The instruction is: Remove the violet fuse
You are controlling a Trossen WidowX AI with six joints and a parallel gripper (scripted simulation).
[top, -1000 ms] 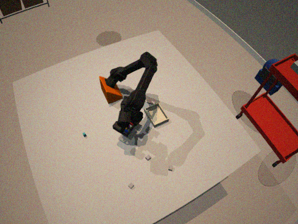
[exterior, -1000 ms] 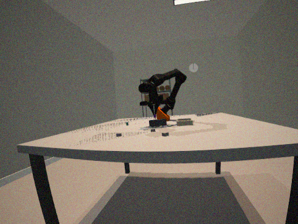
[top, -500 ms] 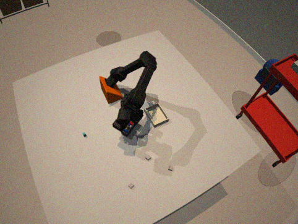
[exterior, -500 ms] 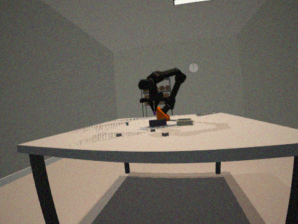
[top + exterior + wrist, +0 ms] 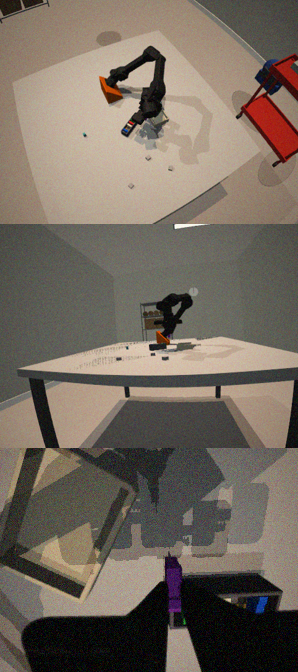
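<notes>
My gripper tip is 4 cm past the beige tray, 10 cm to the right of it and 9 cm above it. Also, from my gripper tip: violet fuse (1 cm below).
</notes>
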